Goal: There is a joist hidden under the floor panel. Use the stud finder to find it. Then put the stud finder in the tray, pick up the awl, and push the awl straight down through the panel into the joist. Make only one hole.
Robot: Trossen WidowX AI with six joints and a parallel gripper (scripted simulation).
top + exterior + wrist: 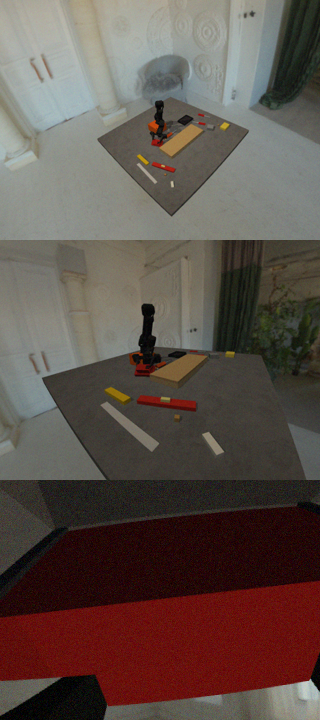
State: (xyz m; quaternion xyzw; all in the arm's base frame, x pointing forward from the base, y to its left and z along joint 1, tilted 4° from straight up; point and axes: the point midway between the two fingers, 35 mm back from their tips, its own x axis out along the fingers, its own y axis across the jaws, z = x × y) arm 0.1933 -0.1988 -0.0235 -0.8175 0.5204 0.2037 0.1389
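The red stud finder is 1 cm to the left of my gripper tip, 1 cm below it and 1 cm ahead of it. Also, from my gripper tip: red level: 26 cm ahead, 15 cm to the right, 5 cm below; yellow bar: 23 cm to the right, 5 cm below, 4 cm ahead; orange-handled awl: 26 cm to the left, 5 cm below, 1 cm behind.
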